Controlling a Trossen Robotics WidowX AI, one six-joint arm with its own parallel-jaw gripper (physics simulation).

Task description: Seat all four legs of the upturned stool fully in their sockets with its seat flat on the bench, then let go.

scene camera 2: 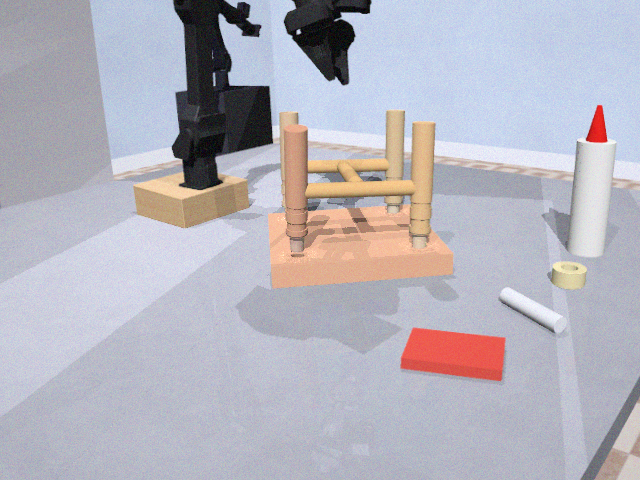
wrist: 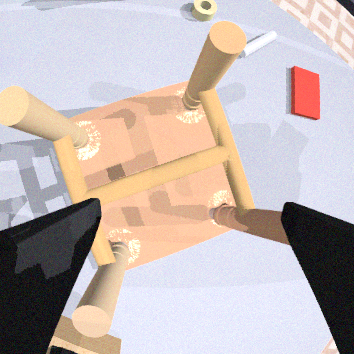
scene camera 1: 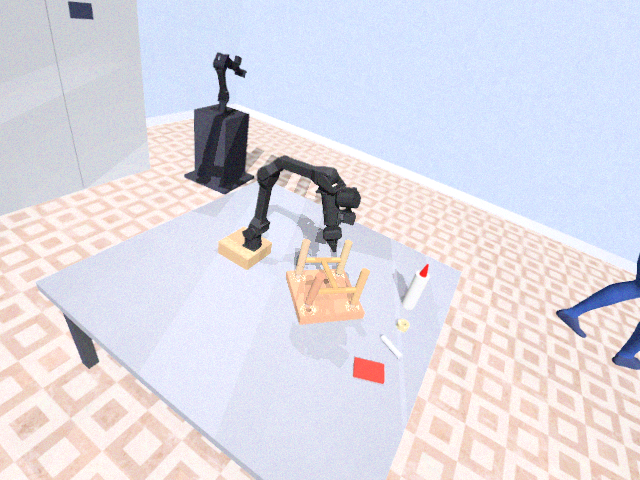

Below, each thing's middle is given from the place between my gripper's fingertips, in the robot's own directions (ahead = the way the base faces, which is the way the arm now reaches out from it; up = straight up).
Now: hand 110 mm to the left of the stool leg [scene camera 2: 295, 136] and 140 mm above it. The rest, counted from my hand: white cylinder [scene camera 2: 550, 319] (330 mm ahead, 80 mm to the right, 260 mm below); glue bottle [scene camera 2: 595, 155] (340 mm ahead, 190 mm to the left, 150 mm below); tape roll [scene camera 2: 568, 275] (340 mm ahead, 40 mm to the left, 260 mm below).
